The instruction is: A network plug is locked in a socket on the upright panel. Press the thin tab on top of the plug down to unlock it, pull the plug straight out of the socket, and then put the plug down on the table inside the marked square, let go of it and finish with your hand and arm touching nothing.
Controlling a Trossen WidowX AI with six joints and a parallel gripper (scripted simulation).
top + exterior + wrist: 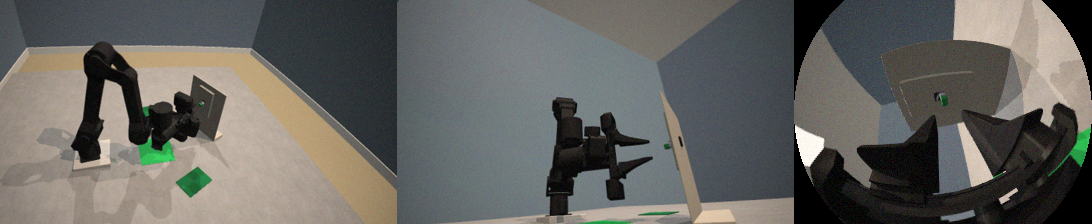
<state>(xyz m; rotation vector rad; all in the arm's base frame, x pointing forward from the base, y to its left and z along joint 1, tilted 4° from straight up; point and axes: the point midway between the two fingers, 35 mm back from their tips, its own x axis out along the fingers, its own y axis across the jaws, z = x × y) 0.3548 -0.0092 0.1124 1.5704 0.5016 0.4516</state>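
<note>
The network plug lies 4 cm ahead of my gripper tip and 2 cm to the left of it. The rest, counted from my gripper tip: green marked square (15 cm behind, 14 cm below, 4 cm to the right); upright panel (6 cm ahead, 4 cm below, 2 cm to the left).
</note>
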